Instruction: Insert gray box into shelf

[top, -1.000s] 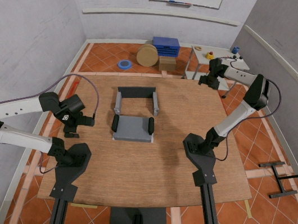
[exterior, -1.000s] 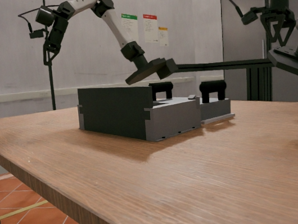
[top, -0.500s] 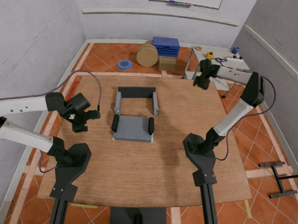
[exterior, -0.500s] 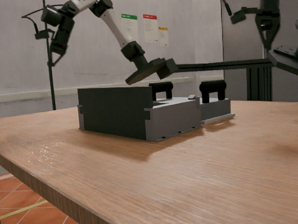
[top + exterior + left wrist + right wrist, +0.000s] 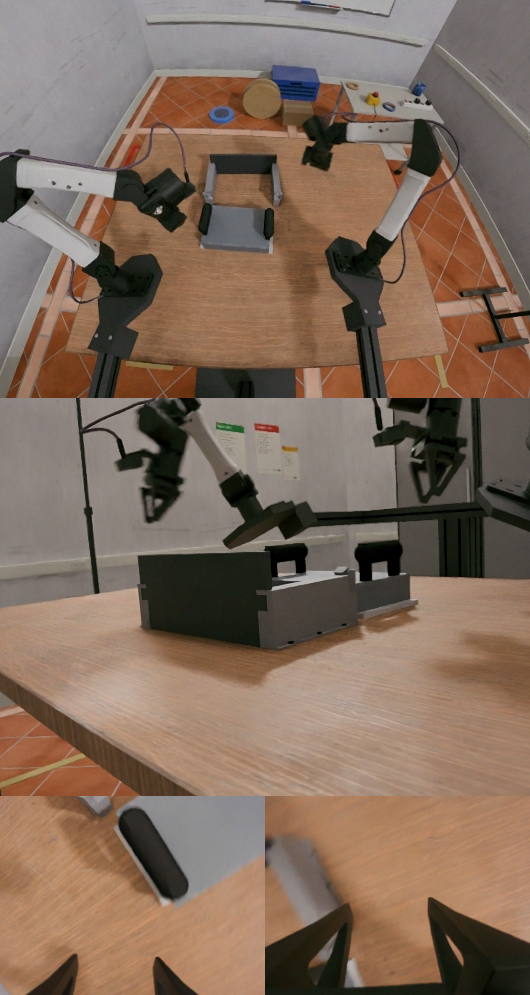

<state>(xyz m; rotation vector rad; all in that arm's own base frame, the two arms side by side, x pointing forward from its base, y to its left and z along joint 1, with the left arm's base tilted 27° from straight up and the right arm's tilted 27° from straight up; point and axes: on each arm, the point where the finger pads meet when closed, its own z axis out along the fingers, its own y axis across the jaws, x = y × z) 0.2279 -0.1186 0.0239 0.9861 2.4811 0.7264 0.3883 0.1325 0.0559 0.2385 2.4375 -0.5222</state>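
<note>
My right hand is 170 mm past the gray box, 310 mm to the right of it and 140 mm above it. Round my right hand: dark back panel 140 mm ahead, 270 mm to the left, 110 mm below.
My left hand is 20 mm short of the gray box, 200 mm to the left of it and 140 mm above it. From my left hand the other things lie so: dark back panel: 340 mm ahead, 240 mm to the right, 110 mm below.
</note>
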